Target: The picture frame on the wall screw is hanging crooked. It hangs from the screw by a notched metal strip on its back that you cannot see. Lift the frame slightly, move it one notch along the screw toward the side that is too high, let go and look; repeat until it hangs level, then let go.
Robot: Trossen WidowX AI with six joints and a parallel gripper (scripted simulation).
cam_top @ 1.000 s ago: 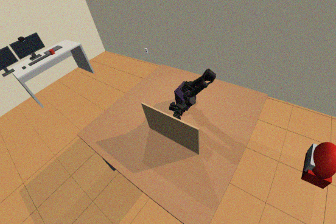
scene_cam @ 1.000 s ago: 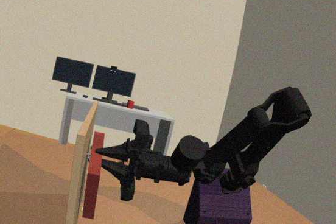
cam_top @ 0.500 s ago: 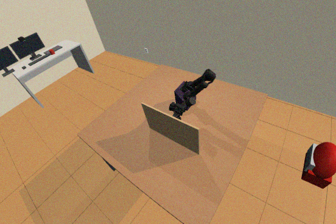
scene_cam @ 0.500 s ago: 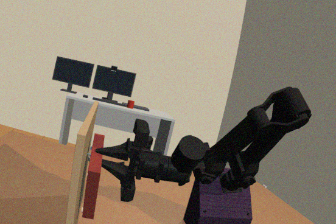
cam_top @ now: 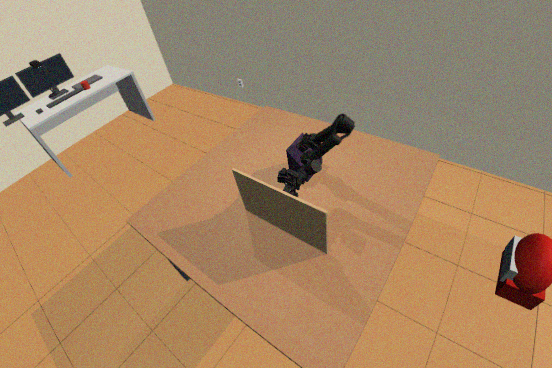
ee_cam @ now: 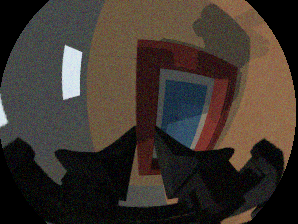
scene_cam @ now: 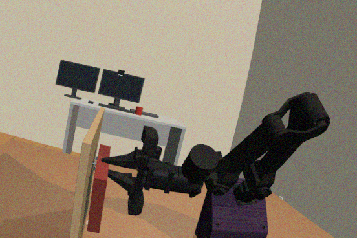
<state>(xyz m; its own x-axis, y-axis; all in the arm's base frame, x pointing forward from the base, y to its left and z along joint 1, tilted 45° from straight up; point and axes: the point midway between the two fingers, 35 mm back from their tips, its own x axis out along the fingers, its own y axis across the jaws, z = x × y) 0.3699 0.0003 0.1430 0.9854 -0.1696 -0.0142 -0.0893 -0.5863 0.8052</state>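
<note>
My gripper tip is 50 mm above the picture frame and 10 mm to the left of it. Also, from my gripper tip: wooden wall board: 60 mm below, 20 mm ahead.
</note>
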